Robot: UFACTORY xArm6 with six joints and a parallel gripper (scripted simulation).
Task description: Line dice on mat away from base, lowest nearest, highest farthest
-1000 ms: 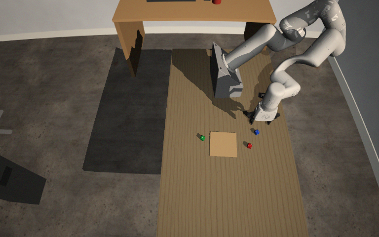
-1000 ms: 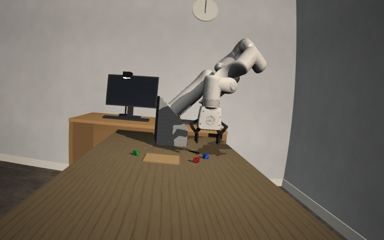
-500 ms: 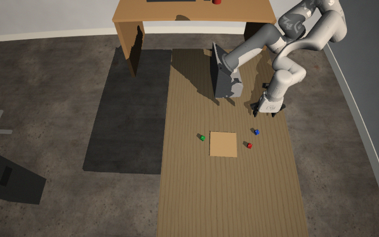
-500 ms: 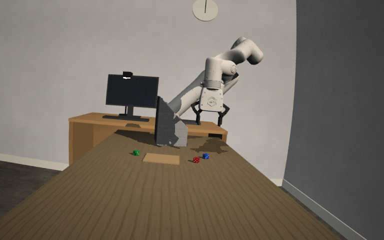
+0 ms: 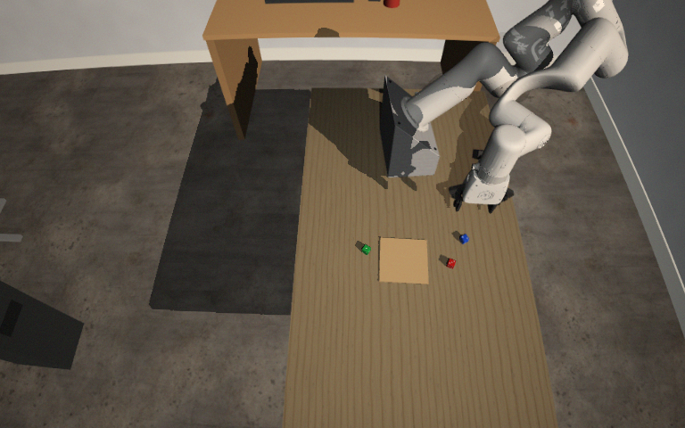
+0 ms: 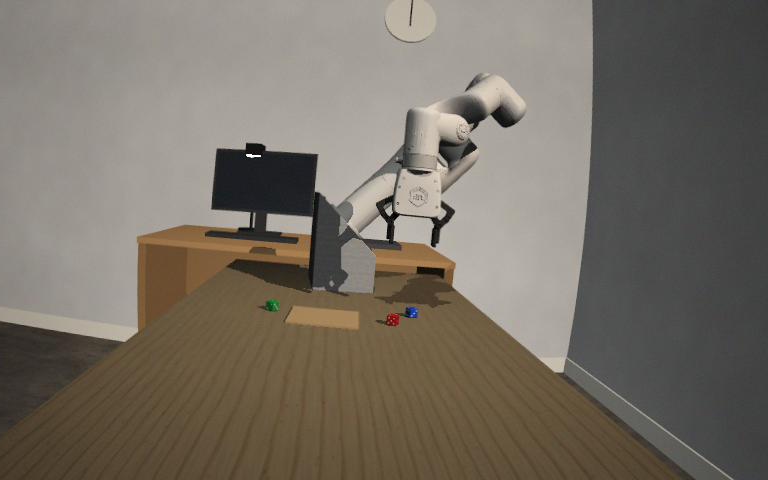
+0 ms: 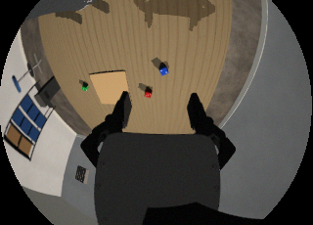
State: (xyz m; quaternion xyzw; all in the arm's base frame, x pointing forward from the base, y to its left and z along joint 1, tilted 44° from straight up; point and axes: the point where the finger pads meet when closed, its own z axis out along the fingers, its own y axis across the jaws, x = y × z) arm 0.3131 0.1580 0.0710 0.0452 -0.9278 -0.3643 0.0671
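Right now my hand is 8 cm short of the green die, 28 cm to the left of it and 15 cm above it. Also, from my hand: red die 10 cm ahead, 3 cm to the right, 15 cm below; then tan mat 10 cm ahead, 17 cm to the right, 16 cm below; then blue die 2 cm ahead, 1 cm to the left, 15 cm below.
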